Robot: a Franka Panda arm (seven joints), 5 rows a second.
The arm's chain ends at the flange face. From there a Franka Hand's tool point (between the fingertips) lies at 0.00 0.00 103.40 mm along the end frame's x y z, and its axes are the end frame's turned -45 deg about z.
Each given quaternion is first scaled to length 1.
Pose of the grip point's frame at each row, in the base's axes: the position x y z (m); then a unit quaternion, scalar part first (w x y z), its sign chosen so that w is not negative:
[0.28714 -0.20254 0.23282 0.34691 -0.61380 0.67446 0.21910]
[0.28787 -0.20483 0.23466 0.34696 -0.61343 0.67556 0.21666]
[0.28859 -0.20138 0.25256 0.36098 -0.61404 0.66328 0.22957]
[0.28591 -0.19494 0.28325 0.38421 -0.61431 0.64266 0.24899]
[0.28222 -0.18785 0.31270 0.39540 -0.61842 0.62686 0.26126]
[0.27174 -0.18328 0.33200 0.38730 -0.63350 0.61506 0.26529]
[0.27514 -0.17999 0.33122 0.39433 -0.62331 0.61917 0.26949]
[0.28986 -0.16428 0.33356 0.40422 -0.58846 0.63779 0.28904]
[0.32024 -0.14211 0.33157 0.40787 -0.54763 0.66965 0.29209]
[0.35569 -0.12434 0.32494 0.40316 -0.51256 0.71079 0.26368]
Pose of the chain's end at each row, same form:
[0.26656 -0.27713 0.30140 0.23666 -0.30897 0.85801 0.33518]
[0.26688 -0.27911 0.30346 0.23764 -0.30821 0.85889 0.33294]
[0.26823 -0.27871 0.31811 0.24565 -0.31347 0.84778 0.35024]
[0.26648 -0.27684 0.34330 0.25968 -0.32161 0.82883 0.37707]
[0.26437 -0.27229 0.36965 0.26532 -0.33146 0.81580 0.39269]
[0.25723 -0.26776 0.38983 0.25630 -0.34990 0.81067 0.39331]
[0.25939 -0.26533 0.38744 0.26118 -0.33892 0.81057 0.39988]
[0.27172 -0.25159 0.38589 0.26284 -0.29959 0.81444 0.42173]
[0.29684 -0.22875 0.38292 0.26504 -0.24968 0.82824 0.42594]
[0.32438 -0.20583 0.38035 0.27156 -0.20154 0.85283 0.39789]

